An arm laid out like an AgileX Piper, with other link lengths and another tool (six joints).
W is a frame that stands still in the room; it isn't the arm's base.
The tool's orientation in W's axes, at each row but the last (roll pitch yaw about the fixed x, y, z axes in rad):
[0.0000, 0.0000, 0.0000]
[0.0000, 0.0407, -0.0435]
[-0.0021, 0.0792, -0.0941]
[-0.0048, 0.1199, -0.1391]
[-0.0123, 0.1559, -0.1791]
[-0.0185, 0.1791, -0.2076]
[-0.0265, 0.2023, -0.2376]
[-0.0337, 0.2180, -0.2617]
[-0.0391, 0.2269, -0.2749]
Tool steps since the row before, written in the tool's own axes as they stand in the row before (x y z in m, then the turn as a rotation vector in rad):
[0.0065, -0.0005, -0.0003, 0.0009, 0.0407, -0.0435]
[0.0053, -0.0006, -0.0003, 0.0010, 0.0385, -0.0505]
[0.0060, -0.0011, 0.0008, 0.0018, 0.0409, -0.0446]
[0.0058, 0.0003, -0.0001, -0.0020, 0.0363, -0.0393]
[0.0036, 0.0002, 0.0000, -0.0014, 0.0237, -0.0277]
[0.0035, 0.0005, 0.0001, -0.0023, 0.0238, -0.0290]
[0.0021, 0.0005, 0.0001, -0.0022, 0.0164, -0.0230]
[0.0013, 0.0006, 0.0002, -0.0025, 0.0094, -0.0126]
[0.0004, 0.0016, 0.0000, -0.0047, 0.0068, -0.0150]
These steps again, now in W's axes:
[0.0065, -0.0005, -0.0003, 0.0009, 0.0407, -0.0435]
[0.0053, -0.0008, -0.0005, 0.0006, 0.0385, -0.0505]
[0.0059, -0.0017, 0.0003, 0.0021, 0.0408, -0.0447]
[0.0057, -0.0005, -0.0008, -0.0016, 0.0367, -0.0390]
[0.0035, -0.0004, -0.0006, -0.0015, 0.0240, -0.0274]
[0.0035, -0.0002, -0.0005, -0.0026, 0.0243, -0.0286]
[0.0021, 0.0000, -0.0003, -0.0030, 0.0170, -0.0225]
[0.0014, 0.0002, -0.0001, -0.0027, 0.0100, -0.0121]
[0.0008, 0.0014, -0.0002, -0.0060, 0.0081, -0.0138]

